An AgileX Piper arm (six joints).
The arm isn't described. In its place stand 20 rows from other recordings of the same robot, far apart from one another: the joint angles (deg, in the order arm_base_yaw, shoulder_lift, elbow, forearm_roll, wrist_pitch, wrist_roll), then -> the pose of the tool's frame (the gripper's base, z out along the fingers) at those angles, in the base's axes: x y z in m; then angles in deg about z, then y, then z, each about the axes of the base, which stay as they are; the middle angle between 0 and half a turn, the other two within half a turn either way.
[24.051, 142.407, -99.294, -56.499, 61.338, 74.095] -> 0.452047, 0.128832, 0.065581, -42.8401, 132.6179, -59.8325
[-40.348, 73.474, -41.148, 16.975, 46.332, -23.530] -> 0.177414, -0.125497, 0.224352, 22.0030, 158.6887, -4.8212
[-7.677, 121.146, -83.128, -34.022, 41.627, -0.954] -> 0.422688, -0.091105, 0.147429, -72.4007, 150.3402, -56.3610
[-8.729, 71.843, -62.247, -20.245, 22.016, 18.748] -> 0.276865, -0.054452, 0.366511, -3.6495, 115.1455, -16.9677
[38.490, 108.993, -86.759, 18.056, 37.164, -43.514] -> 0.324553, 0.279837, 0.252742, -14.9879, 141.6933, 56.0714
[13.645, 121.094, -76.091, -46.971, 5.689, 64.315] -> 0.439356, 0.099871, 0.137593, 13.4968, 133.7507, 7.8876
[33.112, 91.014, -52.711, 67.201, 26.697, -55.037] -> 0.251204, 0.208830, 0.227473, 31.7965, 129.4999, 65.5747
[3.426, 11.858, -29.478, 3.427, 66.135, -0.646] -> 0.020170, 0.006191, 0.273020, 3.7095, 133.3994, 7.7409
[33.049, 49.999, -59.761, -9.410, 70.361, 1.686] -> 0.121676, 0.062447, 0.375315, -14.0650, 144.3786, 17.7183
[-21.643, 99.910, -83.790, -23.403, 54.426, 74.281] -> 0.338428, -0.165916, 0.290873, 27.5560, 147.6360, -58.7659
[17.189, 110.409, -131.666, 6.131, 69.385, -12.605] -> 0.394756, 0.131636, 0.443064, -5.1093, 132.7558, 25.0137
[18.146, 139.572, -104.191, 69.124, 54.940, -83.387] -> 0.452611, 0.221579, 0.119537, 23.0272, 122.8318, 83.6800
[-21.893, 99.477, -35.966, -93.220, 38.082, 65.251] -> 0.233711, -0.154313, 0.133402, -71.2267, 130.7794, -76.3073
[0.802, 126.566, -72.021, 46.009, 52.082, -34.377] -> 0.376253, 0.056921, 0.075360, 90.3375, 145.3989, 92.6420
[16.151, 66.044, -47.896, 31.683, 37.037, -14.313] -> 0.212840, 0.091610, 0.299162, 29.9694, 132.9018, 41.7374
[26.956, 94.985, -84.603, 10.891, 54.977, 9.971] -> 0.314365, 0.175669, 0.321572, 31.2010, 148.7031, 44.2849
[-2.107, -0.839, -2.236, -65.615, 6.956, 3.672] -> 0.051912, -0.011954, 0.222628, -61.2097, 84.8440, -8.4656
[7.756, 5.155, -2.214, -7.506, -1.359, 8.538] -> 0.062236, 0.008761, 0.223199, 1.0235, 86.5973, 7.9338
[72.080, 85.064, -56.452, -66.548, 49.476, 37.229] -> 0.151419, 0.262001, 0.278460, -57.3669, 122.5122, 16.2940
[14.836, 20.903, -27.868, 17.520, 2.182, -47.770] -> 0.077410, 0.021584, 0.348922, -30.3763, 80.1201, 15.5026
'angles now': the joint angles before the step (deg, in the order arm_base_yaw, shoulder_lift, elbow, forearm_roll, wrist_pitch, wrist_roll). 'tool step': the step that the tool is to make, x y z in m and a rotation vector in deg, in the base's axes. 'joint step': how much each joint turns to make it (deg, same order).
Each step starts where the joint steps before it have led.
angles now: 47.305 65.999 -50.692 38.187 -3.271 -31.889
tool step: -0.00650 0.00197 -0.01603 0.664 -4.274 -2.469
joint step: 3.564 -0.001 4.970 -0.849 -10.518 -0.551
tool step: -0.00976 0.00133 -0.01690 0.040 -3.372 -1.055
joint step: 3.606 0.000 4.883 -1.017 -8.715 -0.104
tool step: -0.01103 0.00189 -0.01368 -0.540 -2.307 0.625
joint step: 3.315 0.002 3.772 -1.044 -5.685 -0.002
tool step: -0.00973 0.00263 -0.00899 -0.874 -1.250 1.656
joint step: 2.625 -0.001 2.304 -0.971 -2.671 0.005
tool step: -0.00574 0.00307 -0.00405 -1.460 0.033 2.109
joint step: 1.225 -0.019 0.596 -1.013 0.867 0.013
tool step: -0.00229 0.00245 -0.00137 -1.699 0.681 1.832
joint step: 0.141 -0.028 -0.308 -0.989 2.580 0.053
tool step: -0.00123 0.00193 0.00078 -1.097 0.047 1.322
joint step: 0.000 -0.027 -0.501 -1.073 1.803 0.068
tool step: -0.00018 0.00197 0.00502 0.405 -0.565 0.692
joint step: 0.017 -0.028 -0.941 -1.062 0.540 0.548
